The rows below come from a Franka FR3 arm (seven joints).
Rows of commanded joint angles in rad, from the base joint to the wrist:
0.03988 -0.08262 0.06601 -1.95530 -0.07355 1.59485 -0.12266
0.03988 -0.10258 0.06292 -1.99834 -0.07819 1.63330 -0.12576
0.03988 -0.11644 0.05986 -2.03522 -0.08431 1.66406 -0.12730
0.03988 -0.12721 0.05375 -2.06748 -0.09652 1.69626 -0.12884
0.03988 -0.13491 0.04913 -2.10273 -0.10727 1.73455 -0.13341
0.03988 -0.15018 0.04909 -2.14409 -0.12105 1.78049 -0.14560
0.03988 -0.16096 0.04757 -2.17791 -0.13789 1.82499 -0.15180
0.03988 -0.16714 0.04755 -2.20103 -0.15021 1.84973 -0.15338
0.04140 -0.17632 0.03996 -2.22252 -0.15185 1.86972 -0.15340
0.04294 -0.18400 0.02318 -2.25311 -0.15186 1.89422 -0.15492
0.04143 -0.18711 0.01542 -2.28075 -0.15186 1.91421 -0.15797
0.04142 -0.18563 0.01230 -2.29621 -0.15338 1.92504 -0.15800
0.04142 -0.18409 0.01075 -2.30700 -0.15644 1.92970 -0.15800
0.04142 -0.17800 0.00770 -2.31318 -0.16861 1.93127 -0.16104
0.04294 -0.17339 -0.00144 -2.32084 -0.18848 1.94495 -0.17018
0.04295 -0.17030 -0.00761 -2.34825 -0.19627 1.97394 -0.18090
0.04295 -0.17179 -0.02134 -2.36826 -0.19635 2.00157 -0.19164
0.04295 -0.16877 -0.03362 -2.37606 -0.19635 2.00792 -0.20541
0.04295 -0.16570 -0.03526 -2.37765 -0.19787 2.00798 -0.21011
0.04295 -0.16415 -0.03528 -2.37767 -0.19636 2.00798 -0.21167
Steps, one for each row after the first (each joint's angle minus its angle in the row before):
0.00000 -0.01996 -0.00309 -0.04304 -0.00464 0.03845 -0.00310
0.00000 -0.01386 -0.00306 -0.03688 -0.00612 0.03076 -0.00154
0.00000 -0.01077 -0.00611 -0.03226 -0.01221 0.03220 -0.00154
0.00000 -0.00770 -0.00462 -0.03525 -0.01075 0.03829 -0.00457
0.00000 -0.01527 -0.00004 -0.04136 -0.01378 0.04594 -0.01219
0.00000 -0.01078 -0.00152 -0.03382 -0.01684 0.04450 -0.00620
0.00000 -0.00618 -0.00002 -0.02312 -0.01232 0.02474 -0.00158
0.00152 -0.00918 -0.00759 -0.02149 -0.00164 0.01999 -0.00002
0.00154 -0.00768 -0.01678 -0.03059 -0.00001 0.02450 -0.00152
-0.00151 -0.00311 -0.00776 -0.02764 0.00000 0.01999 -0.00305
-0.00001 0.00148 -0.00312 -0.01546 -0.00152 0.01083 -0.00003
0.00000 0.00154 -0.00155 -0.01079 -0.00306 0.00466 0.00000
0.00000 0.00609 -0.00305 -0.00618 -0.01217 0.00157 -0.00304
0.00152 0.00461 -0.00914 -0.00766 -0.01987 0.01368 -0.00914
0.00001 0.00309 -0.00617 -0.02741 -0.00779 0.02899 -0.01072
0.00000 -0.00149 -0.01373 -0.02001 -0.00008 0.02763 -0.01074
0.00000 0.00302 -0.01228 -0.00780 0.00000 0.00635 -0.01377
0.00000 0.00307 -0.00164 -0.00159 -0.00152 0.00006 -0.00470
0.00000 0.00155 -0.00002 -0.00002 0.00151 0.00000 -0.00156

